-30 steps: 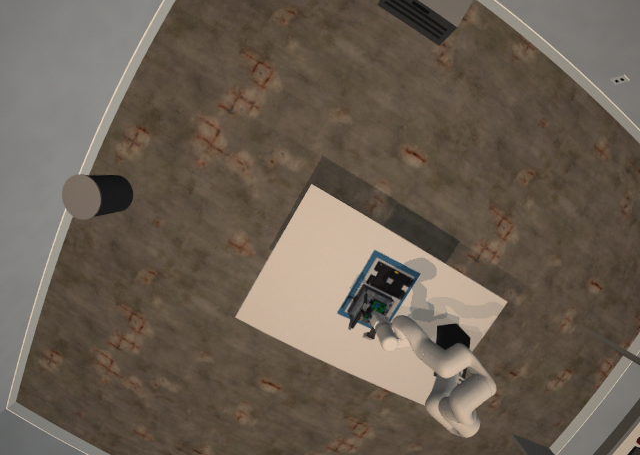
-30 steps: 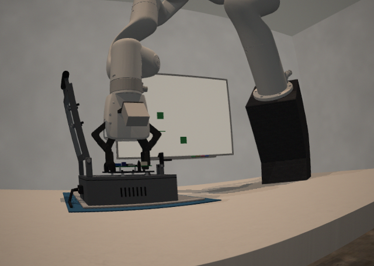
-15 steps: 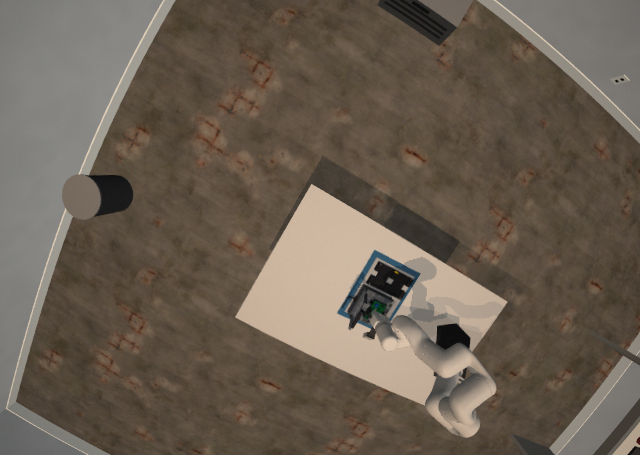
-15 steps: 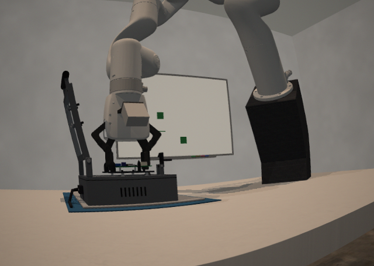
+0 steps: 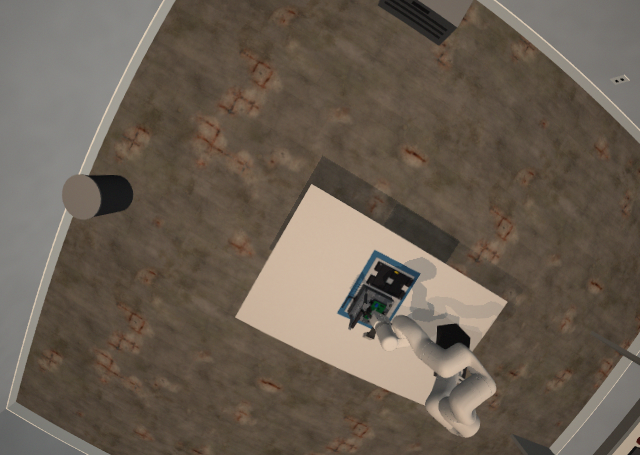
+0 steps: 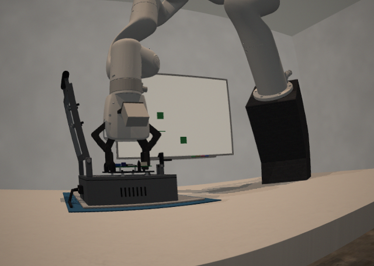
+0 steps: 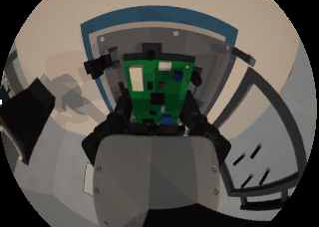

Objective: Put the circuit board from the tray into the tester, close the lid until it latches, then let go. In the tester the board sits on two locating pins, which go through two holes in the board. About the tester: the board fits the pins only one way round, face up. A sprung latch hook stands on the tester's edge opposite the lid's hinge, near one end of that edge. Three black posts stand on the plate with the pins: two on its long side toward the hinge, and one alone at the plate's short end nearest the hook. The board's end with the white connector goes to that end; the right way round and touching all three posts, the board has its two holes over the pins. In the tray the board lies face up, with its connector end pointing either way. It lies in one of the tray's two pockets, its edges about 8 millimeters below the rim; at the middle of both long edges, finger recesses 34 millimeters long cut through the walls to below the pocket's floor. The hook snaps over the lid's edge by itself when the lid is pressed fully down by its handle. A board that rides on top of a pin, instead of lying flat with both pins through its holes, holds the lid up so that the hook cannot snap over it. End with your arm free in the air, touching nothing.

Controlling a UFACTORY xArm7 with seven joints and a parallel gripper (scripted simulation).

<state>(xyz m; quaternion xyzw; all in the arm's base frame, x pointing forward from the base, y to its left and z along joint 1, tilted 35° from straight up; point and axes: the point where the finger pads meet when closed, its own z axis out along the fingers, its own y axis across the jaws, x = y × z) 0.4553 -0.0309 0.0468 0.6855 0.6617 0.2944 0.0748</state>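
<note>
My hand is right at the green circuit board. From my hand the other things lie so: lid: 12 cm ahead, 1 cm to the left, 10 cm above; latch hook: 6 cm behind, 5 cm to the left.
</note>
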